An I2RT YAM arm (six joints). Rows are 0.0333 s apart.
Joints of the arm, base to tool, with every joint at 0 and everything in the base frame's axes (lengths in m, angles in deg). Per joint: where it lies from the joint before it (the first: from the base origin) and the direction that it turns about. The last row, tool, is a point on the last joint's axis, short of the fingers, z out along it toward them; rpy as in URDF.
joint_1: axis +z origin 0 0 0.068
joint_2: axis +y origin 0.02 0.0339 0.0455
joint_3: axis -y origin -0.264 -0.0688 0
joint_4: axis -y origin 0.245 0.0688 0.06
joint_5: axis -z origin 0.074 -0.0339 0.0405
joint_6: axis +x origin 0.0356 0 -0.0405
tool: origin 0 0 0 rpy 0 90 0
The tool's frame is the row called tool.
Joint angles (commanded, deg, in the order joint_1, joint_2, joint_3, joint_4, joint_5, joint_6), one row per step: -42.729, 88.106, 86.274, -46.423, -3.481, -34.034; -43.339, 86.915, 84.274, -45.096, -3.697, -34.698; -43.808, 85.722, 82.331, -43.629, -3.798, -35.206; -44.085, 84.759, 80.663, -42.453, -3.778, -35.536; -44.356, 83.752, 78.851, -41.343, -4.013, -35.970; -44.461, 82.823, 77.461, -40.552, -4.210, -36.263; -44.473, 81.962, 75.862, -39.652, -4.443, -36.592; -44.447, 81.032, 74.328, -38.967, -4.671, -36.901; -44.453, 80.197, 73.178, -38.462, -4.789, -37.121; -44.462, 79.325, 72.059, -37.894, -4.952, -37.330; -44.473, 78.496, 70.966, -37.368, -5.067, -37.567; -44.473, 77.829, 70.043, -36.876, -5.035, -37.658; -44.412, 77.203, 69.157, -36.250, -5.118, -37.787; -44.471, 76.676, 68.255, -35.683, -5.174, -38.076; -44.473, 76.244, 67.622, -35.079, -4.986, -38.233
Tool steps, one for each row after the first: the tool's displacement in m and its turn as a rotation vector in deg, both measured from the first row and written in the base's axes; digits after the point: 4 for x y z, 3 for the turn. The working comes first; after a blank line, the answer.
Tool pose at each row, in the base's axes (x y z in m, rotation vector in deg; the steps are taken from these numbers as rounded here): 0.2446, -0.2230, 0.3478, 9.141, 141.987, -30.295; 0.2394, -0.2227, 0.3447, 8.923, 141.598, -30.963; 0.2348, -0.2220, 0.3420, 8.757, 141.031, -31.774; 0.2314, -0.2209, 0.3392, 8.658, 140.690, -32.386; 0.2279, -0.2193, 0.3357, 8.311, 140.429, -32.663; 0.2250, -0.2172, 0.3336, 7.948, 140.121, -32.867; 0.2228, -0.2148, 0.3301, 7.425, 139.954, -32.892; 0.2203, -0.2120, 0.3269, 6.892, 139.853, -32.841; 0.2179, -0.2096, 0.3252, 6.551, 139.678, -32.956; 0.2155, -0.2072, 0.3238, 6.192, 139.364, -33.116; 0.2132, -0.2049, 0.3223, 5.832, 139.127, -33.297; 0.2113, -0.2031, 0.3209, 5.715, 138.941, -33.539; 0.2100, -0.2013, 0.3196, 5.405, 138.594, -33.747; 0.2084, -0.2001, 0.3177, 5.081, 138.455, -33.986; 0.2074, -0.1993, 0.3169, 4.955, 138.186, -34.536

-0.0052, 0.0003, -0.0031, -0.588, -0.215, 0.027; -0.0098, 0.0010, -0.0058, -1.300, -0.574, -0.001; -0.0132, 0.0021, -0.0086, -1.815, -0.761, -0.051; -0.0167, 0.0037, -0.0121, -2.139, -0.915, 0.153; -0.0196, 0.0058, -0.0142, -2.427, -1.127, 0.393; -0.0218, 0.0082, -0.0177, -2.598, -1.225, 0.779; -0.0243, 0.0110, -0.0209, -2.705, -1.272, 1.185; -0.0267, 0.0134, -0.0226, -2.899, -1.376, 1.418; -0.0291, 0.0158, -0.0240, -3.157, -1.600, 1.669; -0.0314, 0.0181, -0.0255, -3.415, -1.744, 1.906; -0.0333, 0.0199, -0.0269, -3.649, -1.854, 1.947; -0.0346, 0.0217, -0.0282, -3.938, -2.103, 2.155; -0.0362, 0.0229, -0.0301, -4.208, -2.142, 2.339; -0.0372, 0.0237, -0.0309, -4.677, -2.259, 2.315
